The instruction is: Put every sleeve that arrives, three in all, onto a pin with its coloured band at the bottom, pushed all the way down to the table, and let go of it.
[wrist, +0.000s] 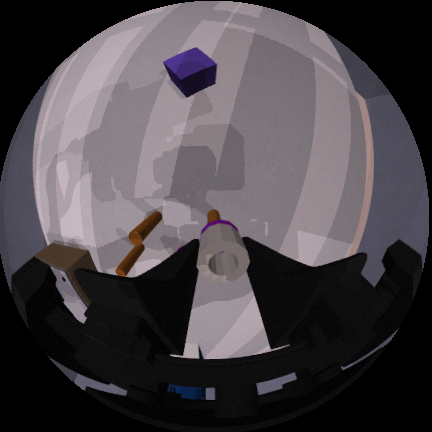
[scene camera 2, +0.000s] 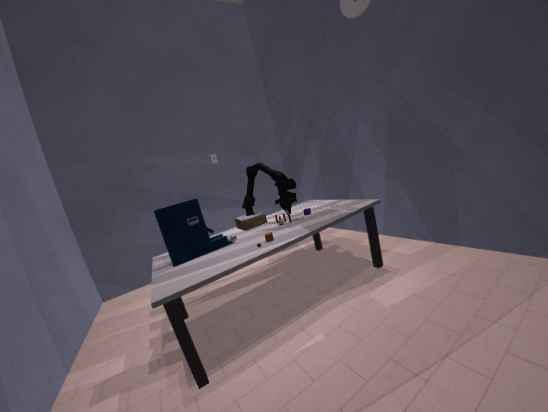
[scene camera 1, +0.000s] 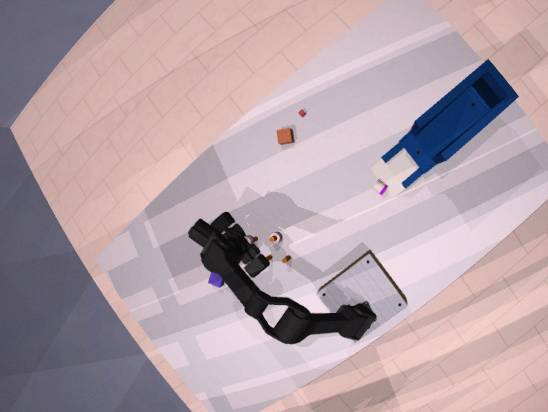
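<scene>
My gripper (wrist: 220,243) (scene camera 2: 289,211) is shut on a grey-white sleeve (wrist: 223,252), its purple band on the far, lower end. Part of an orange pin (wrist: 213,216) (scene camera 1: 255,239) shows just beyond the band; I cannot tell whether the sleeve is over its tip. Another sleeve (scene camera 1: 277,237) (scene camera 2: 281,222) stands around a pin, band at the bottom; in the wrist view a finger hides most of it. Two bare pins show, one (scene camera 1: 286,259) (wrist: 146,228) and another (scene camera 1: 269,257) (wrist: 130,260). A third sleeve (scene camera 1: 380,187) with a purple band lies by the blue chute.
The blue chute (scene camera 1: 450,122) (scene camera 2: 180,232) has a pale plate (scene camera 1: 402,164) at its mouth. A box with a pale top (scene camera 1: 372,280) (scene camera 2: 251,221) (wrist: 75,257) stands by the arm's base. A purple block (scene camera 1: 216,279) (wrist: 191,70), an orange block (scene camera 1: 285,136) and a small red cube (scene camera 1: 302,113) stand on the table.
</scene>
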